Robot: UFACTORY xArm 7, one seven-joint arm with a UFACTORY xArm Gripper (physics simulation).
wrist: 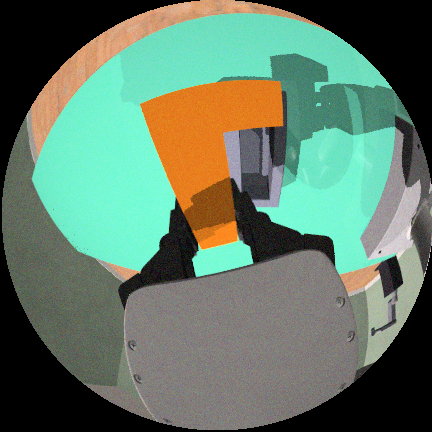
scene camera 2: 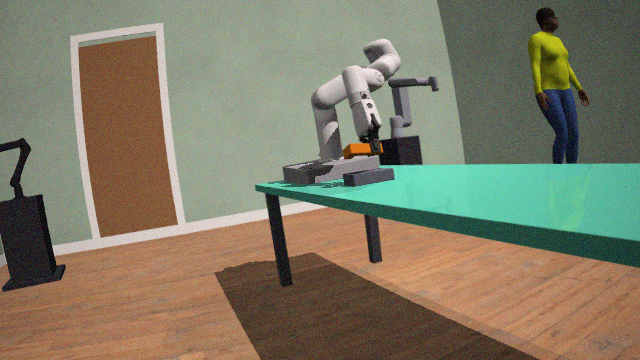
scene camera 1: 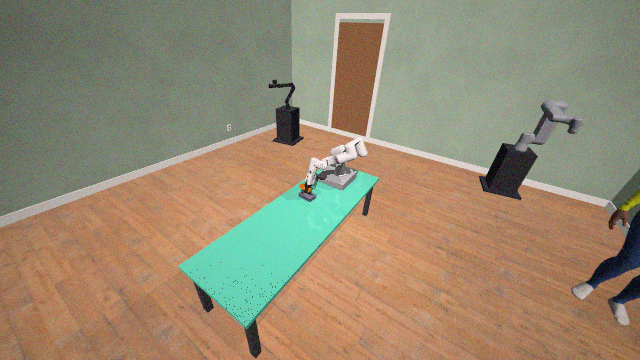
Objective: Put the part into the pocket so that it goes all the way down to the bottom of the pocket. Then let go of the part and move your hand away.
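Seen in the pictures: gripper, between the fingertips: [wrist: 207,198] [scene camera 2: 374,154] [scene camera 1: 307,191]; arm's base, origin of its link: [scene camera 2: 332,160] [scene camera 1: 340,173].
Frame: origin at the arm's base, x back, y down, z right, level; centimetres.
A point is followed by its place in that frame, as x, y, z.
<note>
The orange L-shaped part [scene camera 1: 303,186] {-46.3, -5.1, 18.8} [scene camera 2: 358,150] {-46.9, -3.6, 20.7} [wrist: 180,130] {-45.0, -5.4, 20.9} is held in my gripper [scene camera 2: 375,147] {-46.9, -1.8, 14.7} [wrist: 207,198] {-46.9, -1.8, 14.7}, which is shut on one leg of it. In the second scene view the part hangs above the grey block with the pocket [scene camera 1: 307,196] {-47.8, 3.3, 13.9} [scene camera 2: 369,177] {-47.8, 5.0, 18.6} [wrist: 273,192] {-41.4, 3.3, 10.4}, with a gap between them. In the wrist view the part covers much of the block, and a stretch of the pocket shows inside the bend of the L, to the right of the held leg. The block's left portion is hidden under the part.
The block stands on the green table [scene camera 1: 270,240] {-103.6, 6.9, 15.7} [scene camera 2: 500,195] {-104.6, 6.9, 31.4} [wrist: 120,165] {-63.1, 6.9, 19.6}, near the arm's grey base [scene camera 1: 341,179] {-10.1, 0.2, -5.1} [scene camera 2: 300,173] {-6.4, 2.9, 19.7} [wrist: 382,215] {-17.0, 4.1, 0.6}. Other arms stand on black pedestals [scene camera 1: 288,125] [scene camera 1: 509,167] away from the table. A person in a yellow top [scene camera 2: 550,60] stands beyond the table.
</note>
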